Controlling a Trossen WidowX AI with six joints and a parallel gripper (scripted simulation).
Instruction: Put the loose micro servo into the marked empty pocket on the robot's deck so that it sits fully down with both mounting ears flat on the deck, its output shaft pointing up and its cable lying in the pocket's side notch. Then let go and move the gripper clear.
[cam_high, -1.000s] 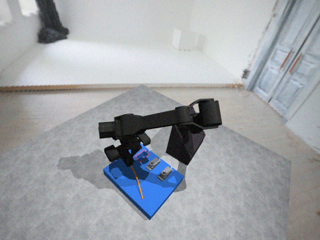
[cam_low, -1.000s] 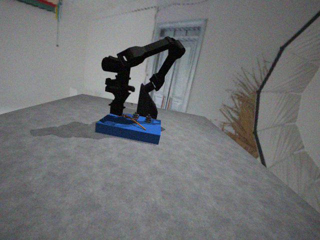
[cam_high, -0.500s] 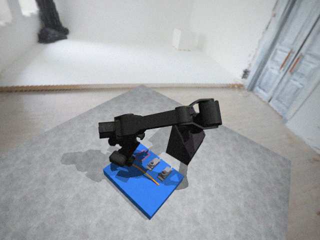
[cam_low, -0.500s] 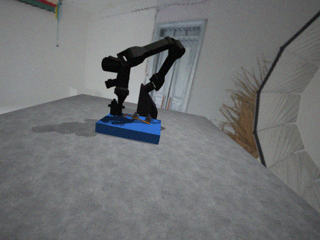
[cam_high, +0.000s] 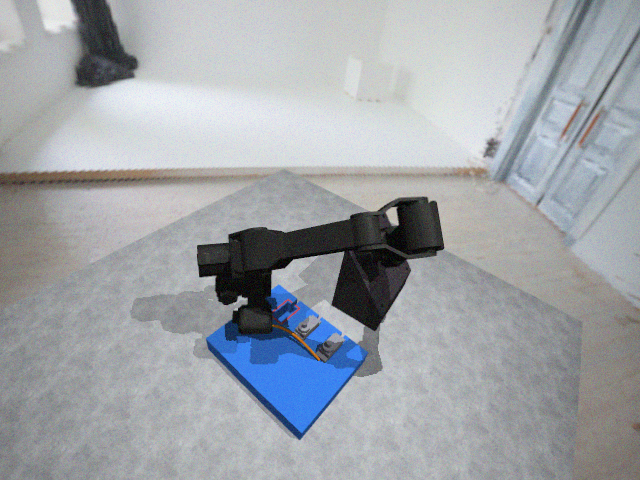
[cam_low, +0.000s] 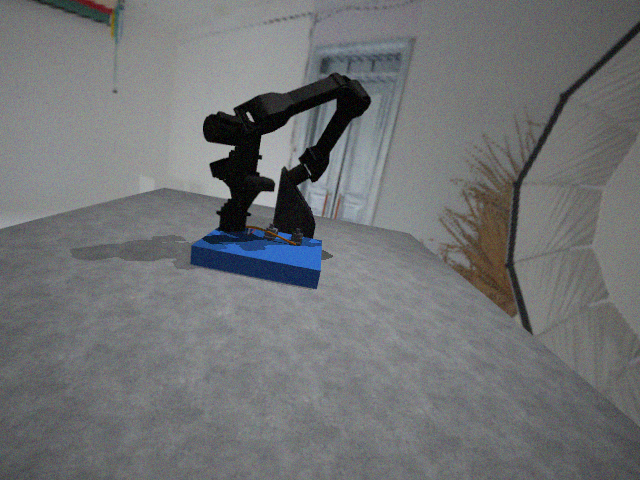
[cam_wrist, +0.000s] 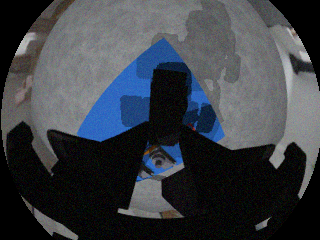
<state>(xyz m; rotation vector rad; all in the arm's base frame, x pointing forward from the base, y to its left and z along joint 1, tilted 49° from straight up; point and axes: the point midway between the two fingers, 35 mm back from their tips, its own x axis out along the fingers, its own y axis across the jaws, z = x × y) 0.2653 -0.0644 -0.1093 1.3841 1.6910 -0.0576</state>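
Right now the blue deck is 10 cm below my gripper tip, 7 cm to the left of it and 3 cm ahead of it.
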